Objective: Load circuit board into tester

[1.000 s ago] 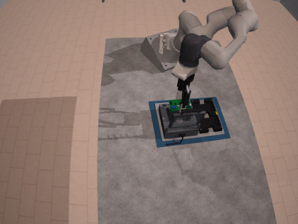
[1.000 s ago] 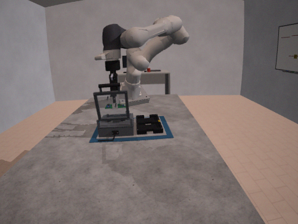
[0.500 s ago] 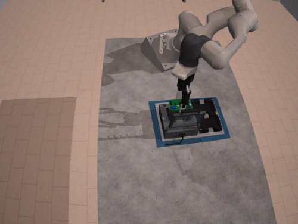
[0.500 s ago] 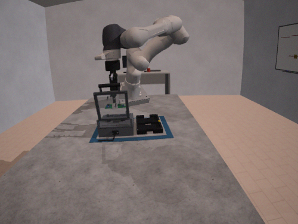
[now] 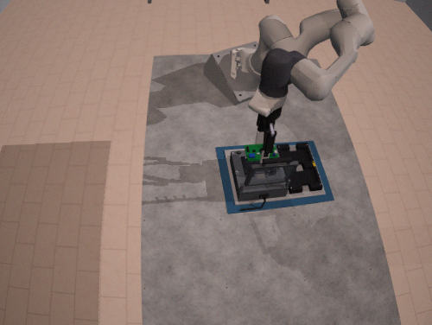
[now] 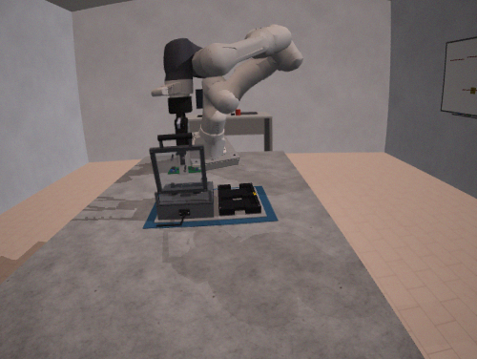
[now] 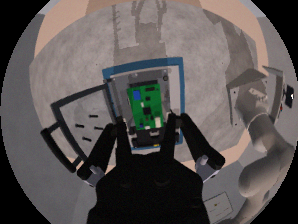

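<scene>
The green circuit board lies 20 mm below my hand. Round my hand: tester bed: 10 mm ahead, 10 mm to the left, 80 mm below; then framed clear lid: 130 mm ahead, 30 mm above.
</scene>
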